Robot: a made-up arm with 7 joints.
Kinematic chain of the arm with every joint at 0, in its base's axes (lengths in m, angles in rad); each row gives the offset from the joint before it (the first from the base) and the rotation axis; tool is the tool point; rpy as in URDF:
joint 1: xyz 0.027 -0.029 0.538 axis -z
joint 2: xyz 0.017 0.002 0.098 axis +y
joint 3: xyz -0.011 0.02 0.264 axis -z
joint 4: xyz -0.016 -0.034 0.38 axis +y
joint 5: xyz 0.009 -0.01 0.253 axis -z
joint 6: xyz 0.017 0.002 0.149 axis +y
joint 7: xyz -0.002 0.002 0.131 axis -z
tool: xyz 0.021 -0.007 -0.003 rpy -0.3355 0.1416 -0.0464
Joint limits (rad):
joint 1: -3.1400..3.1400
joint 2: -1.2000..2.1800
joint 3: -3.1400..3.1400
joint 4: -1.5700..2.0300
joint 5: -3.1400..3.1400
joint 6: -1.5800..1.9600
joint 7: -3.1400..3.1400
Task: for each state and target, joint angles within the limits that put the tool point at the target. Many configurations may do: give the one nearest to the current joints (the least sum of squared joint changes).
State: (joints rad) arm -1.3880 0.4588 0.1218 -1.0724 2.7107 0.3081 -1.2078
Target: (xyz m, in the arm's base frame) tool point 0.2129 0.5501 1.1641
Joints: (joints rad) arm -1.4831 1.5541 -0.1100 -1.5472 2.7460 0.5572 -1.1746
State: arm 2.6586 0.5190 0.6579 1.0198 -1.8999 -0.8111 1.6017
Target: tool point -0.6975 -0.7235 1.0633
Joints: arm 2.1766 0.9415 0.4561 0.6088 -1.8818 -0.5767 1.5688
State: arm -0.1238 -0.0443 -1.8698 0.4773 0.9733 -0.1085 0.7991
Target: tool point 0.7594 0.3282 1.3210
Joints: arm 0.1027 0.6994 -1.5484 0.9093 0.9503 0.0367 0.7759
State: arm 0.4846 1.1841 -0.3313 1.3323 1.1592 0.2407 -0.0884
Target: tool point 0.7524 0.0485 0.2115
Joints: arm 0.1390 1.4831 -0.5016 1.4913 1.1337 0.2121 -0.0963
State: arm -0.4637 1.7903 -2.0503 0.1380 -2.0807 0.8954 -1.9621
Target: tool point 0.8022 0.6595 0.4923
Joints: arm -0.4996 1.9188 -2.0223 0.8327 -1.8596 1.2661 -1.8975
